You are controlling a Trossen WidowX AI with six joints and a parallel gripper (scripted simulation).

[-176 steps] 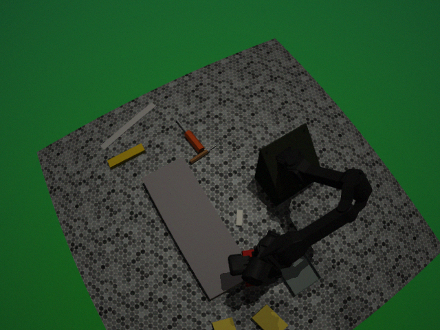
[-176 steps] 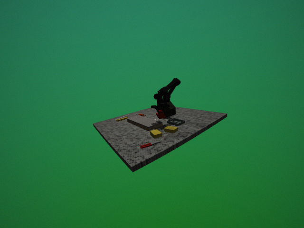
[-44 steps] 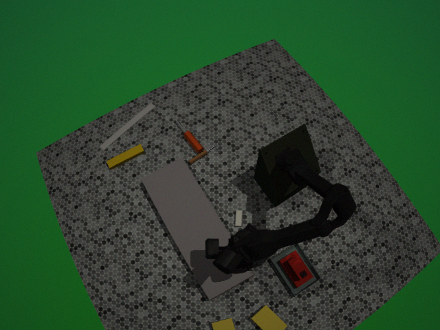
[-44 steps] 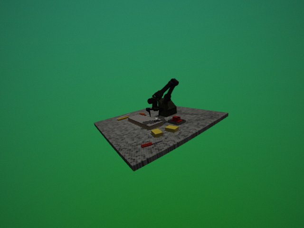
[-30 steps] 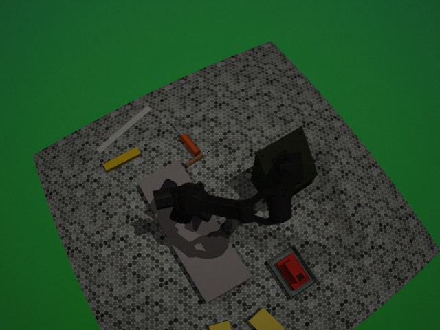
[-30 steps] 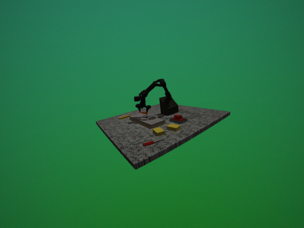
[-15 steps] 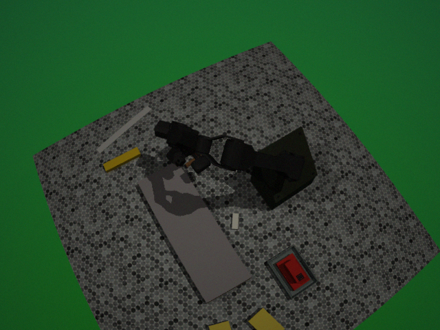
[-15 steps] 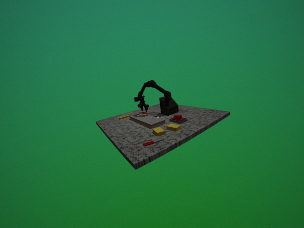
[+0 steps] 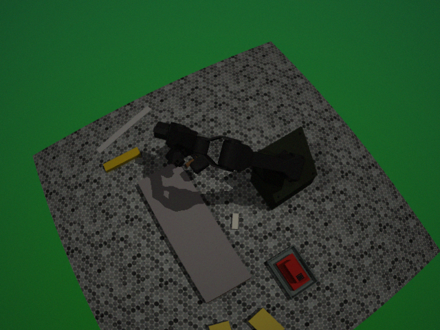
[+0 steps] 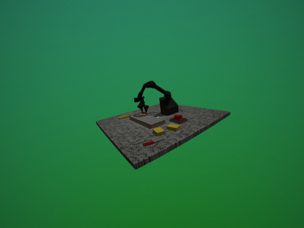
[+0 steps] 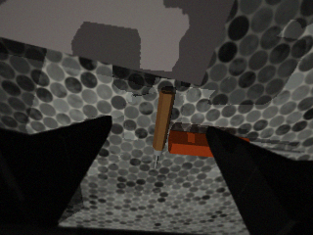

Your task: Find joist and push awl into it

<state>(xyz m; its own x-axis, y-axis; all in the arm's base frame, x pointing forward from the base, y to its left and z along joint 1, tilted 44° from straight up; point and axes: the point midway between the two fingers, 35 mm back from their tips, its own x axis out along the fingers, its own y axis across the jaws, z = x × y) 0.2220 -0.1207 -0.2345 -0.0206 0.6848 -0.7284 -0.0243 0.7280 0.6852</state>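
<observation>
My gripper tip is now 5 cm past the awl, 1 cm to the left of it and 4 cm above it. Round my gripper tip: yellow bar 22 cm ahead, 18 cm to the right, 3 cm below; orange-handled tool 4 cm behind, 14 cm to the right, 3 cm below; small white block 29 cm to the left, 4 cm below.
</observation>
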